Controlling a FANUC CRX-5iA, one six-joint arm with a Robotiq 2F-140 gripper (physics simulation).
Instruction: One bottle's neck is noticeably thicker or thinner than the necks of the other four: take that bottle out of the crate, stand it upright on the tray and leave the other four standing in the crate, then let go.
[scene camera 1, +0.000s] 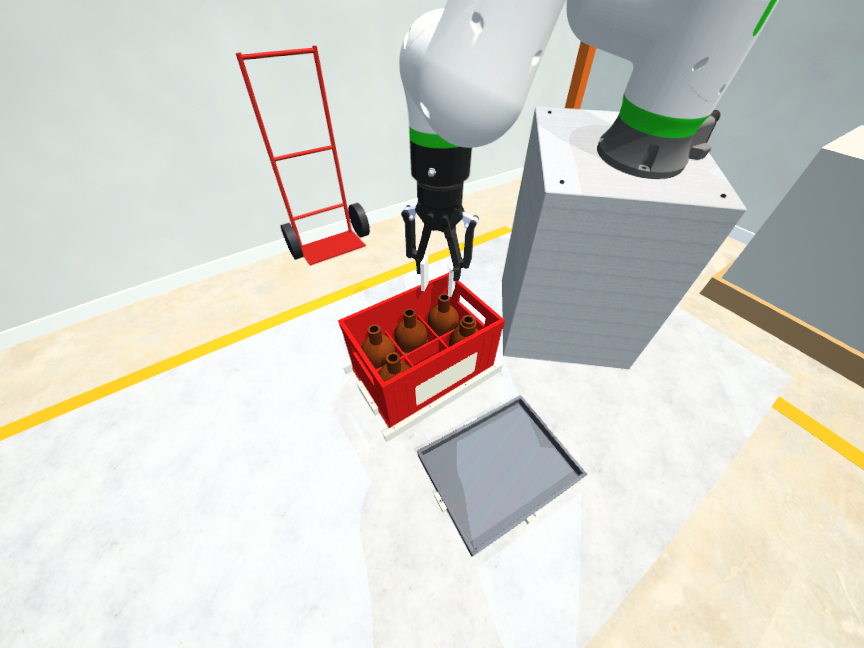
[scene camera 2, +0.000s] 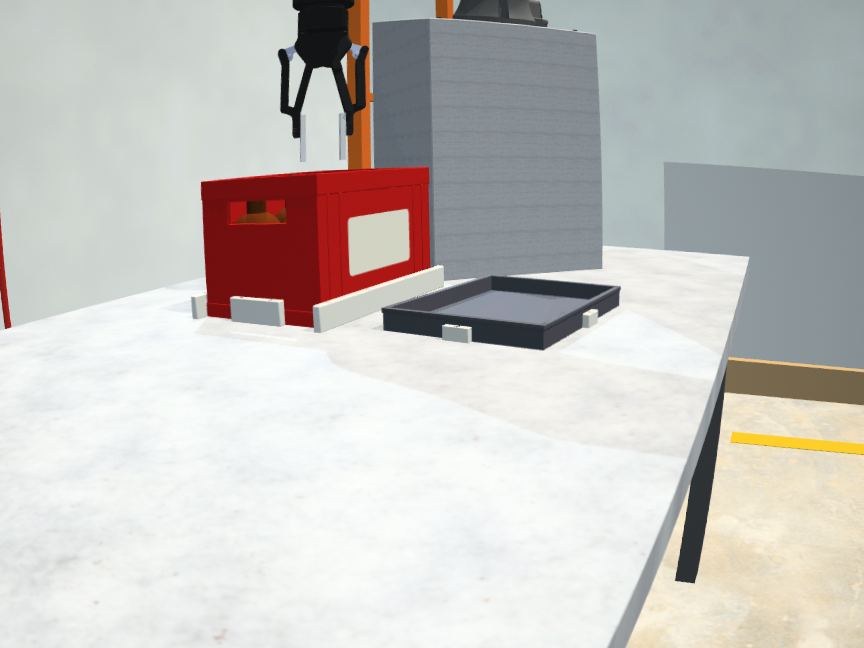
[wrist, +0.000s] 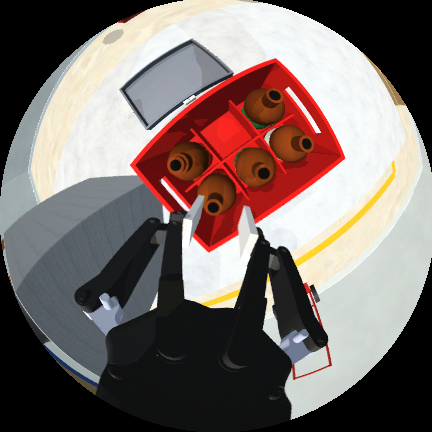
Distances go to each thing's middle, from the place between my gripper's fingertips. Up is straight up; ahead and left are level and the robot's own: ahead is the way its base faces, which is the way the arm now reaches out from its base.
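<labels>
Looking at the glass bottle (scene camera 1: 377, 346), I find my gripper 150 mm short of it and 30 mm to the right of it, and also 100 mm above it.
</labels>
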